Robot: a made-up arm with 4 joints.
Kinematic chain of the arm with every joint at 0, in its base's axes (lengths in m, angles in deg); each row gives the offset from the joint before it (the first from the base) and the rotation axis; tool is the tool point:
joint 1: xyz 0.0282 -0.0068 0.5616 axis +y
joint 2: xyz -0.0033 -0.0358 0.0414 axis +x
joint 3: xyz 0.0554 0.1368 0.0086 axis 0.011 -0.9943 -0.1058
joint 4: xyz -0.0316 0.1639 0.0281 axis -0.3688 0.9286 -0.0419
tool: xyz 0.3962 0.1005 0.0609
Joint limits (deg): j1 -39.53..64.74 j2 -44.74..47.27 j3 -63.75..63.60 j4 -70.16..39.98
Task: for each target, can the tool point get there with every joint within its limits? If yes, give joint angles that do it. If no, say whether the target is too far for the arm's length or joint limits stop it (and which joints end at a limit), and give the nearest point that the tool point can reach.
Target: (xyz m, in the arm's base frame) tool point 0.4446 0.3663 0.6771
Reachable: yes | joints -13.13 -12.56 -35.81 -28.39
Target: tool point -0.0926 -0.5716 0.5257
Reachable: no: joint limits stop it (at a limit: joint 1, joint 2, joint 4) | nearest point -0.3958 -0.1467 0.9118 | short by 0.649 m
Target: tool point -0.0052 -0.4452 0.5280
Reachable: no: joint limits stop it (at a limit: joint 2, joint 3, joint 4) | nearest point -0.3055 -0.0130 0.2259 | short by 0.607 m
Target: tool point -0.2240 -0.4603 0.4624
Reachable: no: joint limits stop it (at a limit: joint 1, joint 2, joint 3, joint 4) | nearest point -0.3984 -0.0130 0.3564 | short by 0.492 m
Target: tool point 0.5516 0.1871 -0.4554
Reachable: no: too far | nearest point 0.2707 0.1415 0.0905 | short by 0.616 m
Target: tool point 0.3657 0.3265 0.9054
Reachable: yes | joints -13.38 9.78 -6.89 -13.59
